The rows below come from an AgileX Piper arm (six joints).
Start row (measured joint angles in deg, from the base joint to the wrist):
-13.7, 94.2, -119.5, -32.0, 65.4, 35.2
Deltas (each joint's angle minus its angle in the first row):
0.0, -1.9, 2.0, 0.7, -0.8, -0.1
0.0, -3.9, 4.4, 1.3, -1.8, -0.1
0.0, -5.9, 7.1, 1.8, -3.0, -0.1
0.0, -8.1, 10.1, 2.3, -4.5, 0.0
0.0, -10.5, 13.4, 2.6, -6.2, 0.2
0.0, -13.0, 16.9, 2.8, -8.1, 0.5
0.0, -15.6, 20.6, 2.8, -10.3, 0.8
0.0, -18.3, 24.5, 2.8, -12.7, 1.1
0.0, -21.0, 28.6, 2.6, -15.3, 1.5
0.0, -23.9, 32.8, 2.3, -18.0, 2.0
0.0, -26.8, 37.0, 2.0, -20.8, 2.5
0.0, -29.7, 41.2, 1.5, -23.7, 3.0
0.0, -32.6, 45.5, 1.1, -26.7, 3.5
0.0, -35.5, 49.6, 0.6, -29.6, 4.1
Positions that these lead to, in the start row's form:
-13.7, 92.3, -117.5, -31.3, 64.6, 35.1
-13.7, 90.3, -115.1, -30.7, 63.6, 35.1
-13.7, 88.3, -112.4, -30.2, 62.4, 35.1
-13.7, 86.1, -109.4, -29.7, 60.9, 35.2
-13.7, 83.7, -106.1, -29.4, 59.2, 35.4
-13.7, 81.2, -102.6, -29.2, 57.3, 35.7
-13.7, 78.6, -98.9, -29.2, 55.1, 36.0
-13.7, 75.9, -95.0, -29.2, 52.7, 36.3
-13.7, 73.2, -90.9, -29.4, 50.1, 36.7
-13.7, 70.3, -86.7, -29.7, 47.4, 37.2
-13.7, 67.4, -82.5, -30.0, 44.6, 37.7
-13.7, 64.5, -78.3, -30.5, 41.7, 38.2
-13.7, 61.6, -74.0, -30.9, 38.7, 38.7
-13.7, 58.7, -69.9, -31.4, 35.8, 39.3

